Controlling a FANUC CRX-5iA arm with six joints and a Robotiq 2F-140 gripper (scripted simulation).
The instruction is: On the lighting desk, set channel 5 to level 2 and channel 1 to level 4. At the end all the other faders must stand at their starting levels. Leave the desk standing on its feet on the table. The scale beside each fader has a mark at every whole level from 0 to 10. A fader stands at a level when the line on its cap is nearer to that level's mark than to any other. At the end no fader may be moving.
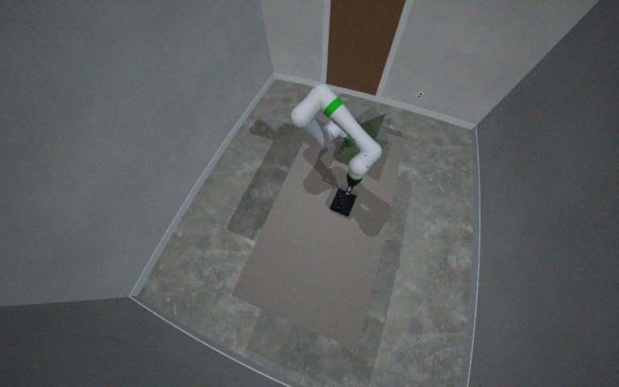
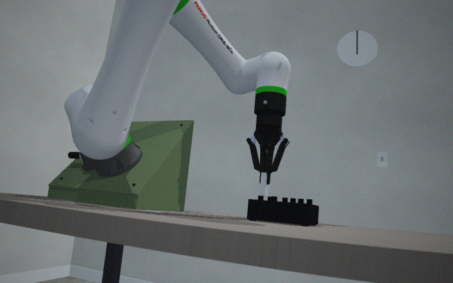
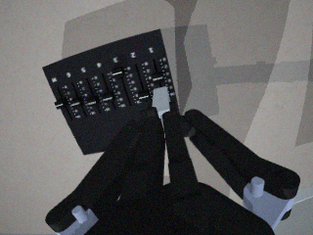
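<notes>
My gripper is now 40 mm above the fader and 20 mm to the left of it.
</notes>
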